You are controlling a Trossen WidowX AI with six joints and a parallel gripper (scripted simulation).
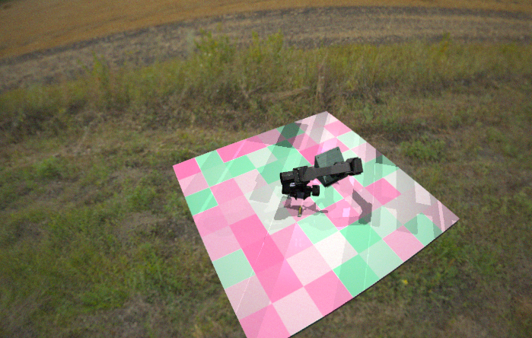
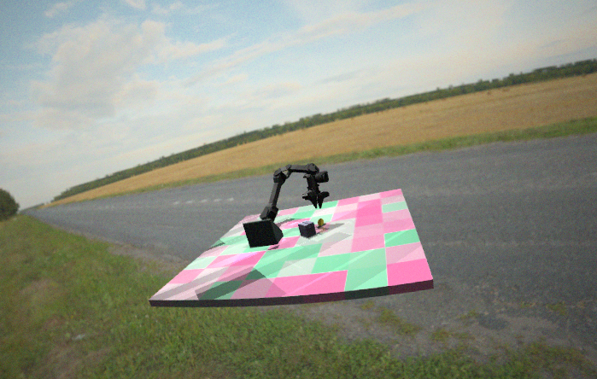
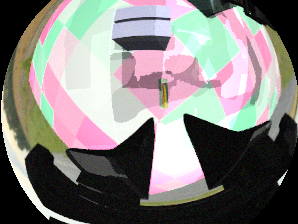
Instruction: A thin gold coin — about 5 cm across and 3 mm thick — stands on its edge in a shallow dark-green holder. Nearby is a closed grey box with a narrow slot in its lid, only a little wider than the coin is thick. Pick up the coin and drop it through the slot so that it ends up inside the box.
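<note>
My gripper tip is now 1 cm past the gold coin and 9 cm above it.
</note>
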